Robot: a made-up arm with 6 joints.
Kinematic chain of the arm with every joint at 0, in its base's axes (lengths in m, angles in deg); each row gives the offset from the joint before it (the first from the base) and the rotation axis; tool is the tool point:
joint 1: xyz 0 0 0.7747 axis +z
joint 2: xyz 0.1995 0 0 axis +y
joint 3: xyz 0 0 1.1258 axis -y
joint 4: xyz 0 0 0.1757 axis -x
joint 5: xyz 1.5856 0 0 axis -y
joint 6: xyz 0.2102 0 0 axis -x
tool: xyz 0 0 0
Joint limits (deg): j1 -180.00..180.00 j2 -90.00..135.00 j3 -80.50..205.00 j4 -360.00..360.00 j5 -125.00..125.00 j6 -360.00..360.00
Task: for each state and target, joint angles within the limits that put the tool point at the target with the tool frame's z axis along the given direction. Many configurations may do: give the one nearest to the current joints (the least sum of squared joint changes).
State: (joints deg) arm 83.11 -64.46 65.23 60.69 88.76 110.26
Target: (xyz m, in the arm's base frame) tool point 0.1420 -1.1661 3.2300 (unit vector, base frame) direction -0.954 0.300 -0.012
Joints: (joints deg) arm 101.85 -37.46 64.75 31.60 65.94 82.75
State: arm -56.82 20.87 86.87 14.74 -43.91 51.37
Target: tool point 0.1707 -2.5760 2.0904 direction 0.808 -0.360 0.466
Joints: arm -85.73 39.70 54.23 7.84 -49.34 46.43
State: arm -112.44 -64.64 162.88 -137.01 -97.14 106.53
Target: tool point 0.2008 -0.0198 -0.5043 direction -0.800 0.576 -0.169
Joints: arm -156.46 -81.21 202.88 -152.10 -89.69 73.36
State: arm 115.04 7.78 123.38 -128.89 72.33 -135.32
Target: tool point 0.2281 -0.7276 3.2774 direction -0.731 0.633 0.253
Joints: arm 96.23 -3.65 117.57 -133.80 76.84 -81.07
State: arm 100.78 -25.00 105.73 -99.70 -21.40 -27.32
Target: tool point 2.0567 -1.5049 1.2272 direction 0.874 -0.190 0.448
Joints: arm 147.89 -69.99 99.43 -110.35 -67.10 -9.35
